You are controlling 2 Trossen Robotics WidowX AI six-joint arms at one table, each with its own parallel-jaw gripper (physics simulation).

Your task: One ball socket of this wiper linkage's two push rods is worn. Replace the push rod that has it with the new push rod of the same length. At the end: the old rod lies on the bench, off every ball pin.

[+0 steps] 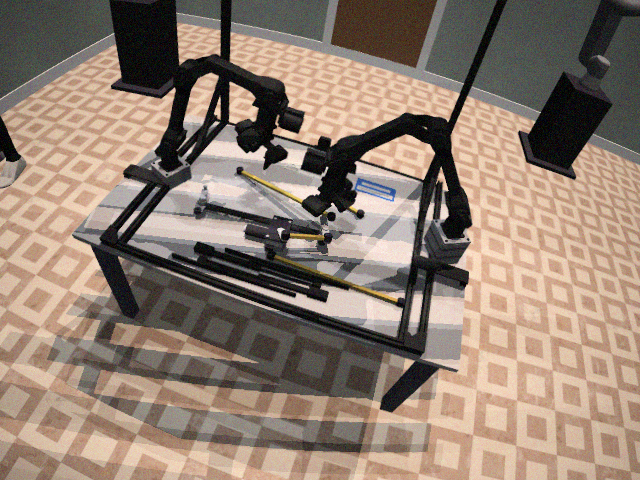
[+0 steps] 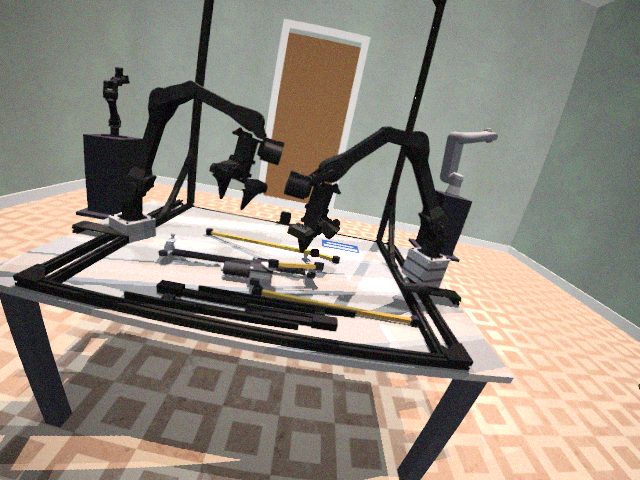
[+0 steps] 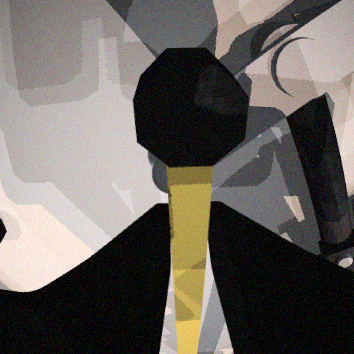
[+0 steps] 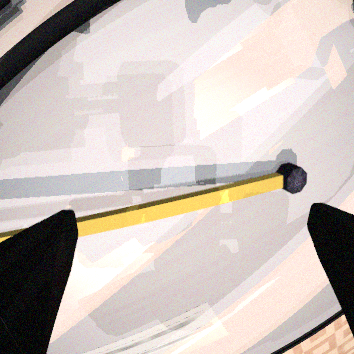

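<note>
My left gripper (image 1: 321, 209) (image 2: 306, 248) (image 3: 187, 215) is shut on a long yellow push rod (image 1: 273, 188) (image 2: 258, 241) (image 3: 190, 225) (image 4: 180, 203), close to its black right socket (image 1: 330, 215) (image 2: 315, 253) (image 3: 191, 107). That socket is near the linkage's right pivot (image 1: 324, 226); whether they touch is hidden. The rod's far end hangs over the bench, above its shadow. My right gripper (image 1: 260, 155) (image 2: 233, 202) (image 4: 196, 220) is open and empty, above that end. A short push rod (image 1: 306, 236) (image 2: 297, 265) is beside the motor (image 1: 255, 231) (image 2: 236, 267). Another long push rod (image 1: 336, 277) (image 2: 336, 304) lies at the front.
Black wiper parts (image 1: 248, 272) (image 2: 222, 310) lie along the front beside that rod. Another short yellow rod's black end (image 1: 360, 213) (image 2: 336, 259) shows right of the left gripper. A blue-edged marking (image 1: 357, 187) (image 2: 323, 242) lies behind it. Black frame rails border the bench.
</note>
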